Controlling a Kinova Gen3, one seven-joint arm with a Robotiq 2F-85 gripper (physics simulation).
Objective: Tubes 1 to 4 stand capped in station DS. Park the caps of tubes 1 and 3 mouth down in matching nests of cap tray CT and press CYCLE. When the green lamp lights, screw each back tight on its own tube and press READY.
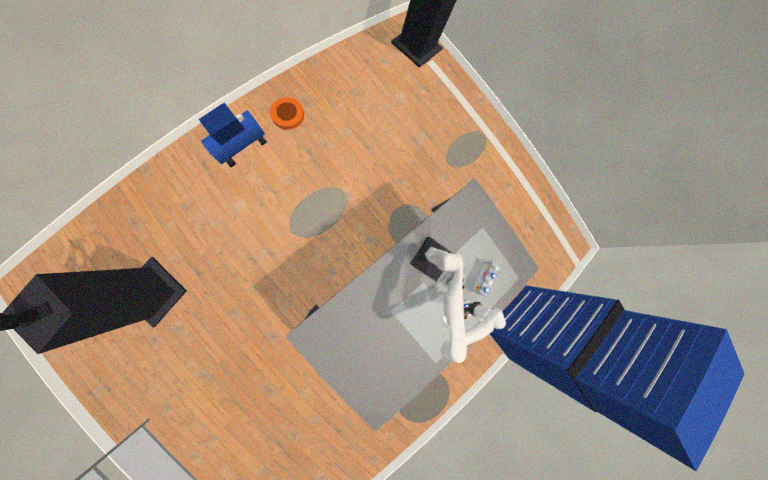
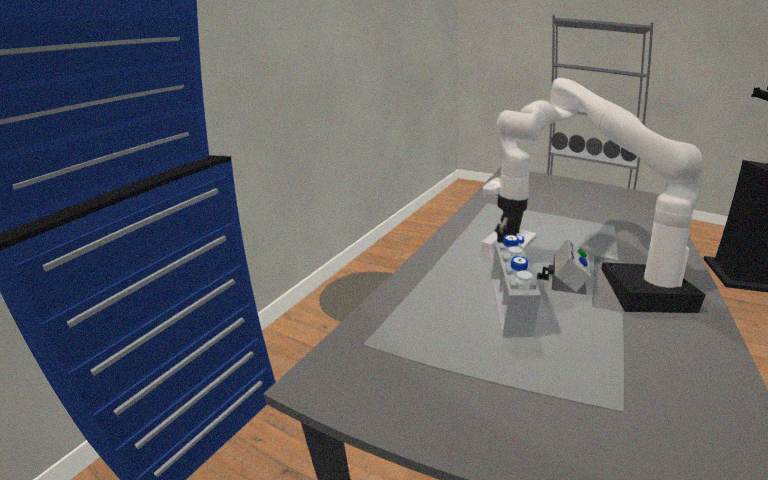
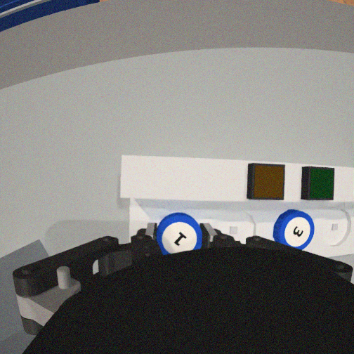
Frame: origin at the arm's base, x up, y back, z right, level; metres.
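Seen in the pictures: gripper, fingertip midpoint: (image 1: 465, 306); arm's base at its link origin: (image 1: 432, 255) (image 2: 660, 280).
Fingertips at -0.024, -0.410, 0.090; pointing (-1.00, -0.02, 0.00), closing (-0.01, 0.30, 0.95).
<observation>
Pixels of each thing's top centre, then the offset from my fingertips to it, as dx, dy, dz. "*": a spot on its surface instead. Level surfaces: height alone.
- cap tray CT at a spot on its surface: (image 2: 488, 243) * +0.034, -0.049, -0.023
- grey button box at its top centre: (image 2: 574, 249) (image 1: 461, 281) +0.073, +0.169, -0.080
- green button at its top centre: (image 2: 582, 249) +0.064, +0.192, -0.058
- blue button at its top centre: (image 2: 583, 258) +0.064, +0.190, -0.103
- table at its surface level: dx -0.014
My gripper (image 3: 177, 235) (image 2: 500, 237) points down at cap tray CT (image 3: 150, 176) (image 2: 488, 243). It is shut on the blue-rimmed cap 1 (image 3: 179, 236), number side up, over the tray's leftmost nest. Whether the cap touches the nest floor is hidden. Cap 3 (image 3: 293, 230) sits number side up in the third nest. The two nests beside it show bare. The amber lamp (image 3: 269, 181) and green lamp (image 3: 321, 183) on the tray's raised strip look dark. Station DS (image 2: 521, 314) (image 1: 480, 270) holds two blue-capped tubes (image 2: 510, 240) (image 2: 519, 263) and pale open-looking tube tops (image 2: 525, 277).
A grey button box (image 2: 570, 275) with a green button (image 2: 582, 253) and a blue button (image 2: 583, 261) stands between station DS and the arm's black base (image 2: 659, 300). A blue drawer cabinet (image 1: 651, 362) (image 2: 141, 316) stands beside the table (image 1: 351, 350) (image 2: 453, 427).
</observation>
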